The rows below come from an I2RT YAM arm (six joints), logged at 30 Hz.
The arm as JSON. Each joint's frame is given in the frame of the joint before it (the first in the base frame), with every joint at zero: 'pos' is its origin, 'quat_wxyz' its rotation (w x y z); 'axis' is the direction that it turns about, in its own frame. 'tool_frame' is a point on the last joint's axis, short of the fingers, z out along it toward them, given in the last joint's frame.
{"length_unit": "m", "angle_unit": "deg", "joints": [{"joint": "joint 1", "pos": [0.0, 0.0, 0.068], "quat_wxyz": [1.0, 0.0, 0.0, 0.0], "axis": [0.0, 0.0, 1.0]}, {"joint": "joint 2", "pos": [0.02, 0.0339, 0.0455], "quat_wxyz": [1.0, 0.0, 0.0, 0.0], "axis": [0.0, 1.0, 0.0]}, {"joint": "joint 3", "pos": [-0.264, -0.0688, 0.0], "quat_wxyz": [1.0, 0.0, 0.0, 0.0], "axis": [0.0, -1.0, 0.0]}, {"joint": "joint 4", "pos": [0.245, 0.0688, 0.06], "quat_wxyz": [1.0, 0.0, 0.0, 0.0], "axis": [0.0, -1.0, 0.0]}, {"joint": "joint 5", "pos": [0.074, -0.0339, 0.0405], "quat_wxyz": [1.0, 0.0, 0.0, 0.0], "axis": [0.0, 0.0, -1.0]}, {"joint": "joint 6", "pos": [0.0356, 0.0, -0.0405], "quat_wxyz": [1.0, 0.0, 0.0, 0.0], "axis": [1.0, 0.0, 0.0]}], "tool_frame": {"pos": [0.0, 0.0, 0.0], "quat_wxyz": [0.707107, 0.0, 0.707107, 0.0]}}
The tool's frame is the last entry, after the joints.
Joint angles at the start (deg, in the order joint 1, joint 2, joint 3, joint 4, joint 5, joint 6):
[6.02, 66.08, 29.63, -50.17, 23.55, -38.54]
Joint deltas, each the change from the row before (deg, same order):
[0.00, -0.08, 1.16, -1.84, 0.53, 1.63]
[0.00, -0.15, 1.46, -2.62, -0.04, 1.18]
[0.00, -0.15, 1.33, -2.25, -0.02, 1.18]
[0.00, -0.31, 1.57, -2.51, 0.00, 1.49]
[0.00, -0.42, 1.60, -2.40, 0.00, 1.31]
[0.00, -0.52, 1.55, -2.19, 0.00, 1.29]
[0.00, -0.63, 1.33, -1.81, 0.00, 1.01]
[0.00, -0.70, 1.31, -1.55, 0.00, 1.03]
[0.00, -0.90, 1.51, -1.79, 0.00, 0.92]
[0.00, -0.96, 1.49, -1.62, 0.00, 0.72]
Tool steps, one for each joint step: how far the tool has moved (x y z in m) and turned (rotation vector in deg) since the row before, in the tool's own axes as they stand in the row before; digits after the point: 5 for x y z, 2 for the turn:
[0.00071, -0.00231, -0.00441, 0.08, 0.76, 1.39]
[0.00128, -0.00220, -0.00572, -0.58, 0.72, 0.77]
[0.00118, -0.00207, -0.00533, -0.42, 0.56, 0.87]
[0.00157, -0.00252, -0.00666, -0.32, 0.48, 1.23]
[0.00176, -0.00262, -0.00708, -0.19, 0.29, 1.16]
[0.00191, -0.00257, -0.00716, -0.06, 0.09, 1.24]
[0.00204, -0.00220, -0.00657, 0.07, -0.12, 1.07]
[0.00196, -0.00230, -0.00666, 0.20, -0.37, 1.22]
[0.00267, -0.00256, -0.00790, 0.27, -0.50, 1.17]
[0.00278, -0.00255, -0.00797, 0.35, -0.67, 1.06]

